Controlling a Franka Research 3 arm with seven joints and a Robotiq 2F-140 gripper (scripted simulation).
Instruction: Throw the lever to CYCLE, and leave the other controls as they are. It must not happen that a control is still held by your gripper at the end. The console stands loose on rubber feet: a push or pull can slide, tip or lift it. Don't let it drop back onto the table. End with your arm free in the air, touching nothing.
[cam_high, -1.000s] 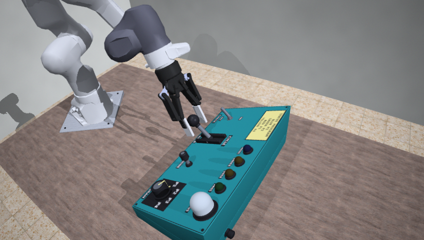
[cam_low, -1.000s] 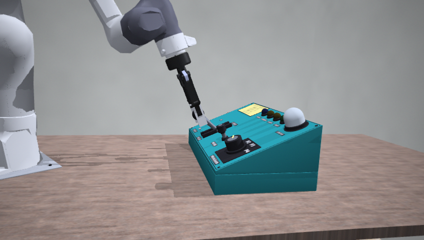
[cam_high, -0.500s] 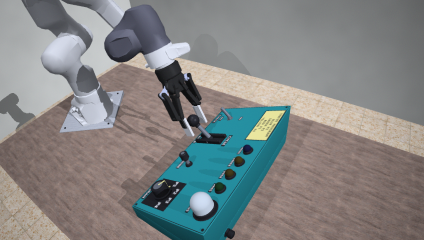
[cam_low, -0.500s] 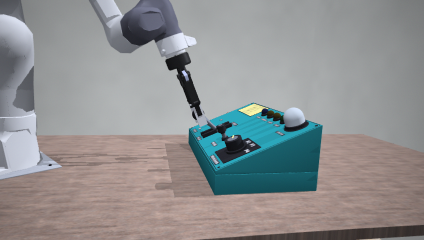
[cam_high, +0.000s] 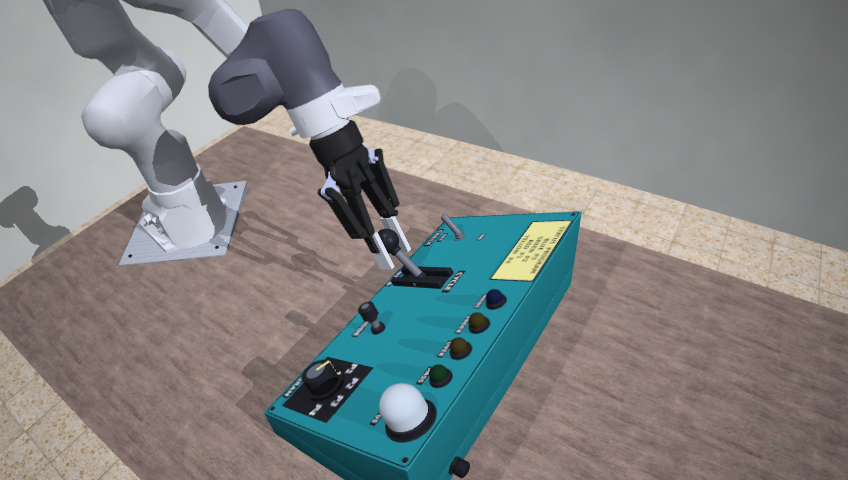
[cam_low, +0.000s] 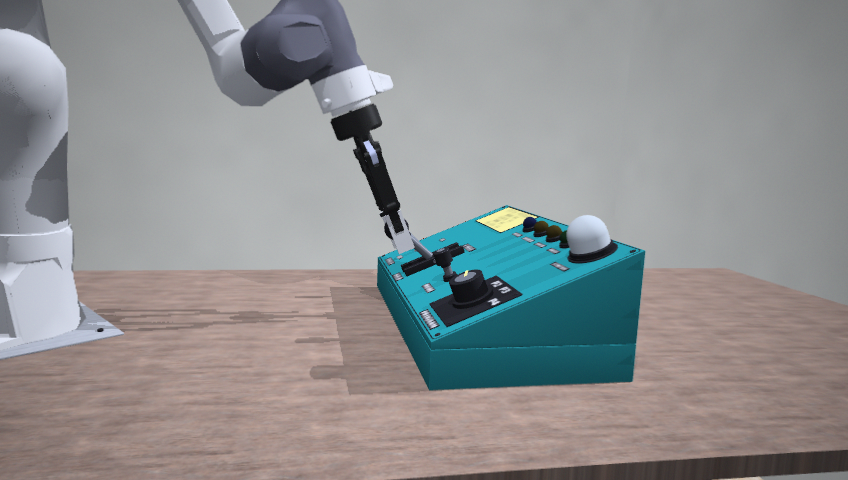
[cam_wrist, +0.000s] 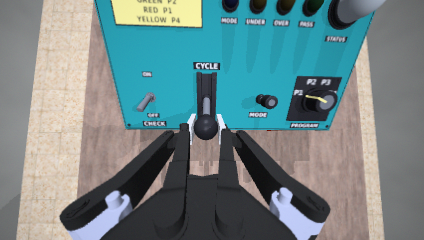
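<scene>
My gripper is now 9 cm short of the teal console, 6 cm to the left of it and 6 cm above it. Round my hand: black switch (5 cm ahead, 12 cm to the right, 3 cm below); small toggle (5 cm ahead, 12 cm to the left, 4 cm below); rotary selector (5 cm ahead, 23 cm to the right, 3 cm below).
</scene>
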